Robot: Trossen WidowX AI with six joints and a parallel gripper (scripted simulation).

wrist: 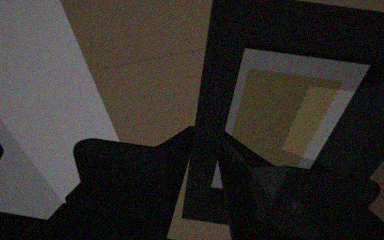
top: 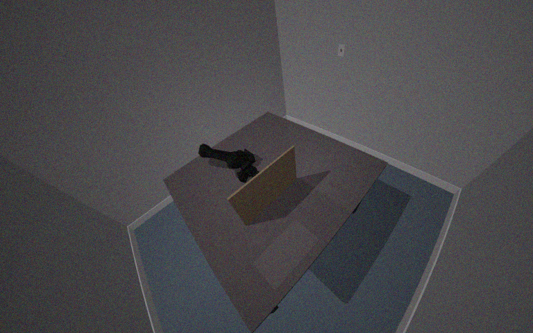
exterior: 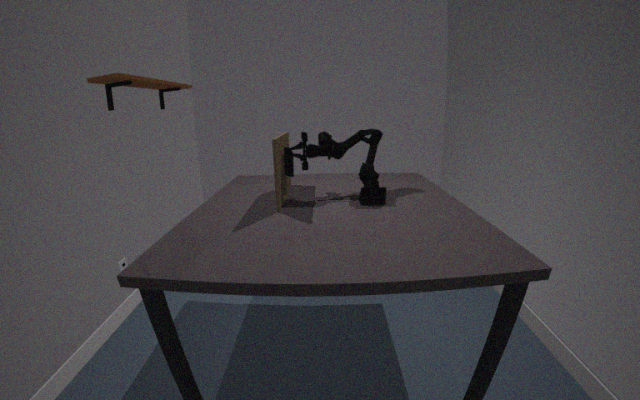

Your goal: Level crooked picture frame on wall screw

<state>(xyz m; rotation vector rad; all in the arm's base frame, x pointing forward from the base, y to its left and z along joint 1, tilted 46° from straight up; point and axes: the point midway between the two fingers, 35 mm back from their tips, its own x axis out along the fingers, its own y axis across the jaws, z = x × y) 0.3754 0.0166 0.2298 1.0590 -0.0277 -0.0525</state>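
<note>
Right now my gripper tip is 5 cm above the picture frame and 2 cm to the right of it. The rest, counted from my gripper tip: tan wall board (7 cm below, 2 cm to the left, 2 cm ahead).
</note>
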